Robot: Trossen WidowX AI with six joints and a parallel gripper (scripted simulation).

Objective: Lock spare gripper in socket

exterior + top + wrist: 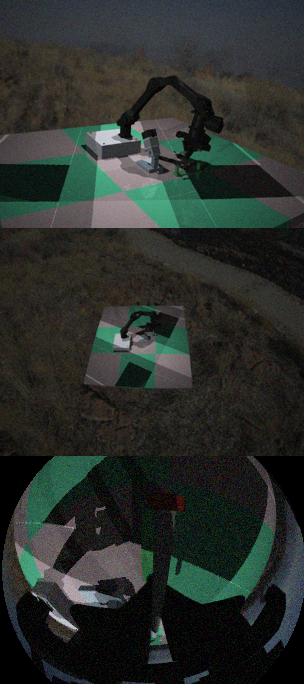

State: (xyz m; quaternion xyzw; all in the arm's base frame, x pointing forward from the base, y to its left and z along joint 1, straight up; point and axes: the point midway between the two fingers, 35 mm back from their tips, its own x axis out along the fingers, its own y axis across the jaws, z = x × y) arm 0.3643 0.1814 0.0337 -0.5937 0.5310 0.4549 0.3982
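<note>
My gripper tip is 50 mm above the green cradle and 10 mm to the right of it. From my gripper tip the other things lie so: spare gripper 130 mm to the right, 110 mm behind, 50 mm above; mount socket 130 mm to the right, 90 mm behind, 20 mm below.
</note>
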